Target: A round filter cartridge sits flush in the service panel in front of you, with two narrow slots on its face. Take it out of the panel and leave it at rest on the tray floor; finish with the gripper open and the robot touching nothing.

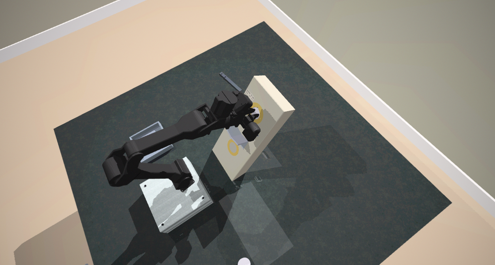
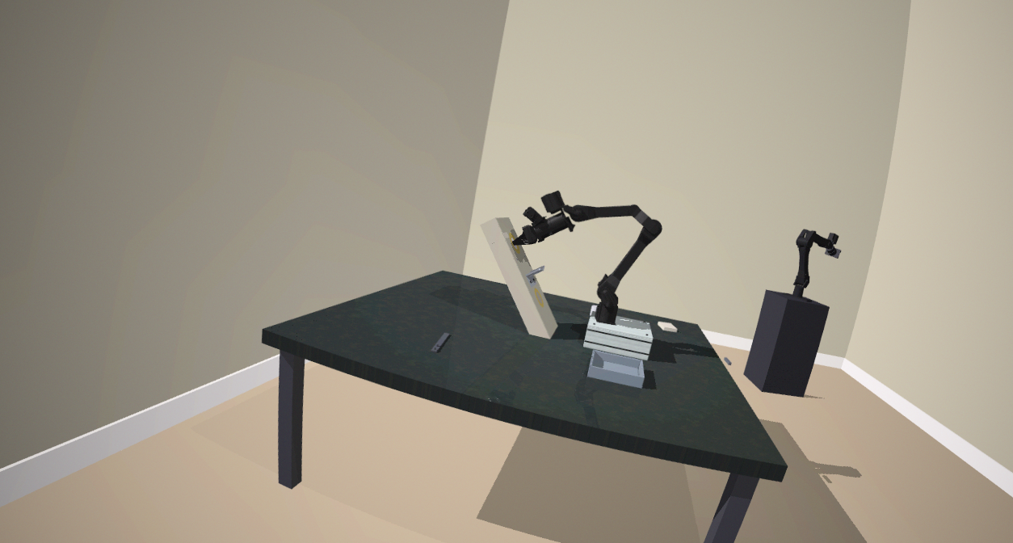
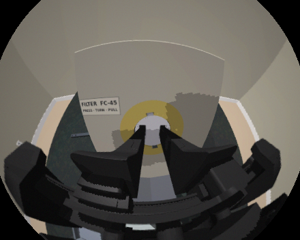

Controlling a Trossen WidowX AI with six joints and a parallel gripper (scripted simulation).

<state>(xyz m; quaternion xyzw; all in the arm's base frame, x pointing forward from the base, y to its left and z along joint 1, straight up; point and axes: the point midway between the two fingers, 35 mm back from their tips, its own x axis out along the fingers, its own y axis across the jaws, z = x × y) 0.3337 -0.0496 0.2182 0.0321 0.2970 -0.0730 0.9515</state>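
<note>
The round filter cartridge lies 10 mm ahead of my gripper tip and 10 mm below it. From my gripper tip the other things lie so: grey bracket 90 mm behind, 10 mm to the left, 100 mm below.
</note>
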